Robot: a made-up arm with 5 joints.
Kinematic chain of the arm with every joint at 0, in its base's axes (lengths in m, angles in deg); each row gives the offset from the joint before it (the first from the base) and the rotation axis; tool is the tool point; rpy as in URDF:
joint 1: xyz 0 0 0.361 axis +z
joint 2: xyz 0 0 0 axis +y
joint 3: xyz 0.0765 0 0.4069 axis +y
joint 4: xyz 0.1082 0 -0.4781 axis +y
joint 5: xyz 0.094 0 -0.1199 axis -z
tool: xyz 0 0 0 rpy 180 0 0
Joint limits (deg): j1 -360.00..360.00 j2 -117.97..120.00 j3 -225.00..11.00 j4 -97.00..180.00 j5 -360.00..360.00
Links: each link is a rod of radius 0.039 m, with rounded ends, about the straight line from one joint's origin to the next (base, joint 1, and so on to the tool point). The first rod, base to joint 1, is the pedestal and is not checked.
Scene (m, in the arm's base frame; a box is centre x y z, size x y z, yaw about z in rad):
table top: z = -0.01
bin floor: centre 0.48 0.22 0 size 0.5 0.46 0.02 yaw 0.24
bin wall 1: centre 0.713 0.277 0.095 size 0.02 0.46 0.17 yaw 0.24
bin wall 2: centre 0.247 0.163 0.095 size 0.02 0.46 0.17 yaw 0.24
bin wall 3: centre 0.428 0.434 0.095 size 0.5 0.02 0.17 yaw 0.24
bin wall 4: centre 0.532 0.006 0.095 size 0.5 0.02 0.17 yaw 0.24
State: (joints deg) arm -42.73 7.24 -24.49 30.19 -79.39
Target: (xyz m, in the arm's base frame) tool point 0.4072 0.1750 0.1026
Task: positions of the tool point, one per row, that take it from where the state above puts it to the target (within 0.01 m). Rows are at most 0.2 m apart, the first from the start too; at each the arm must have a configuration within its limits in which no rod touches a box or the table.
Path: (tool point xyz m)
1: 0.4218 -0.2509 0.3054
2: 0.4838 -0.1644 0.4348
3: 0.4896 -0.0584 0.5697
4: 0.5249 0.0066 0.4489
5: 0.5209 0.0753 0.3256
6: 0.4793 0.1351 0.2078
7: 0.4072 0.1750 0.1026

